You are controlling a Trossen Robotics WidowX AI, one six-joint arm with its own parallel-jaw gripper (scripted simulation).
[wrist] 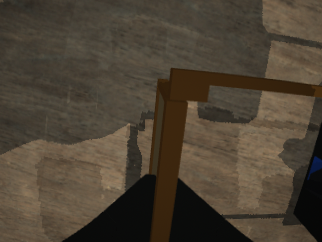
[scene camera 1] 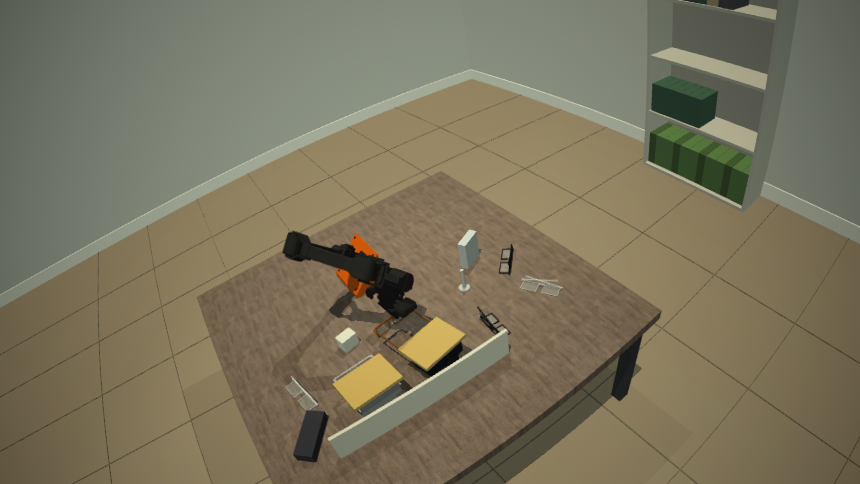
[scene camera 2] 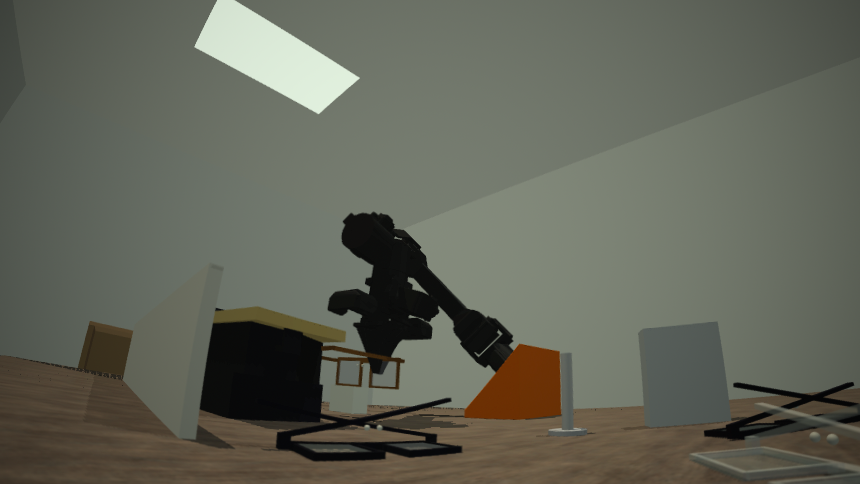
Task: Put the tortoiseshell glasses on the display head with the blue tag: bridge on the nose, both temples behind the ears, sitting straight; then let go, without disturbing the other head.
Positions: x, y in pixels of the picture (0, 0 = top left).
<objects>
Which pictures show the gripper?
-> The wrist view, scene camera 1 and scene camera 2: all of them.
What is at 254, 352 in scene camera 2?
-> A black head.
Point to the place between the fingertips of the gripper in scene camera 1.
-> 396, 318
</objects>
